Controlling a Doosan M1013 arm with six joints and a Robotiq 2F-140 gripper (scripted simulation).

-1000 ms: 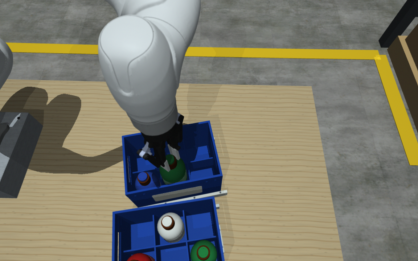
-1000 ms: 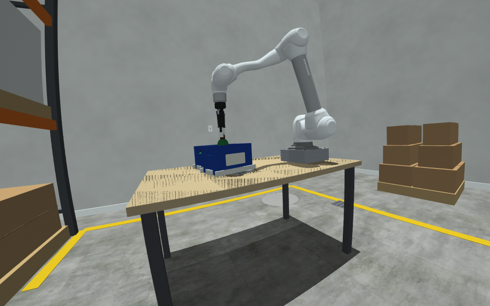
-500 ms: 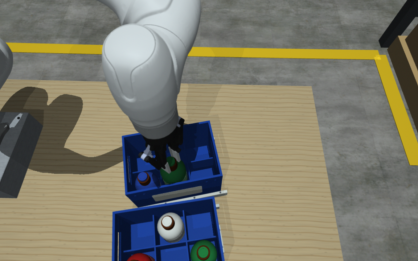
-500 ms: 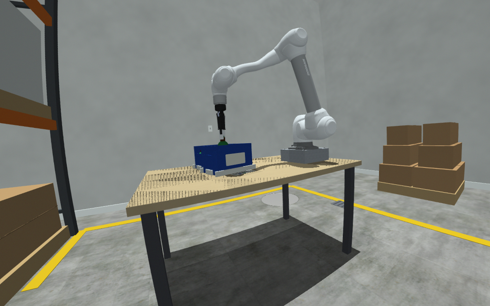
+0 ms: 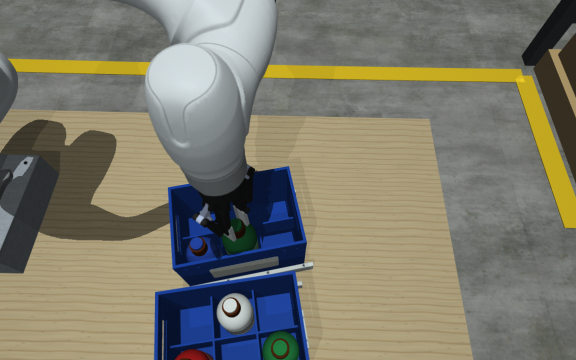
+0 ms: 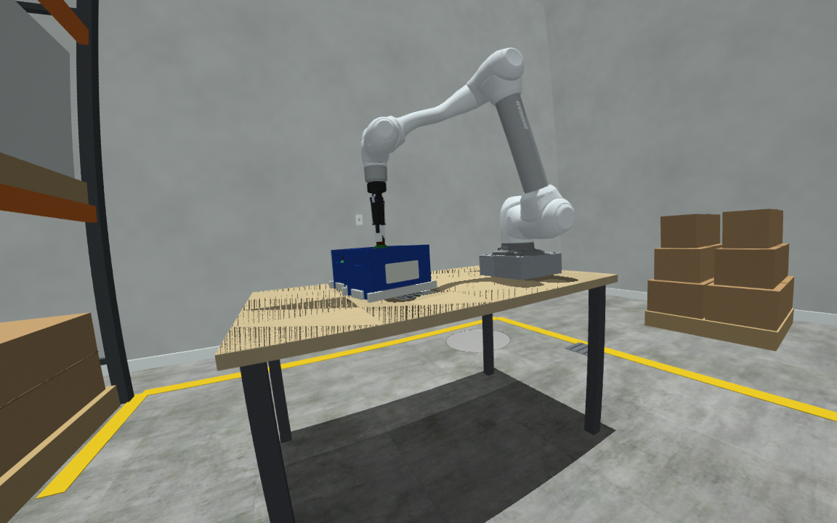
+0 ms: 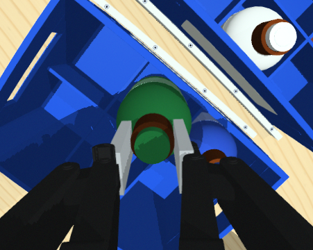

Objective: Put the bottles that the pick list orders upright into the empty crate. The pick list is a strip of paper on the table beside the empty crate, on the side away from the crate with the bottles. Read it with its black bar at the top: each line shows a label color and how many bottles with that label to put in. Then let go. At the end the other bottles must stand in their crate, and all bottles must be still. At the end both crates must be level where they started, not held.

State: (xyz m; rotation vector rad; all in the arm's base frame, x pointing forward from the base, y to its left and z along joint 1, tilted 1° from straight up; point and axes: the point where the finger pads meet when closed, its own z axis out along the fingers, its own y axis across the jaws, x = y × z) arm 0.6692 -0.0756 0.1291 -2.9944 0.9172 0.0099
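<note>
Right now the blue bottle is 90 mm behind my hand, 20 mm to the right of it and 140 mm below it. From my hand the other things lie so: pick list 60 mm behind, 170 mm to the left, 230 mm below; then white bottle 140 mm to the right, 140 mm below; then red bottle 80 mm behind, 250 mm to the right, 140 mm below.
</note>
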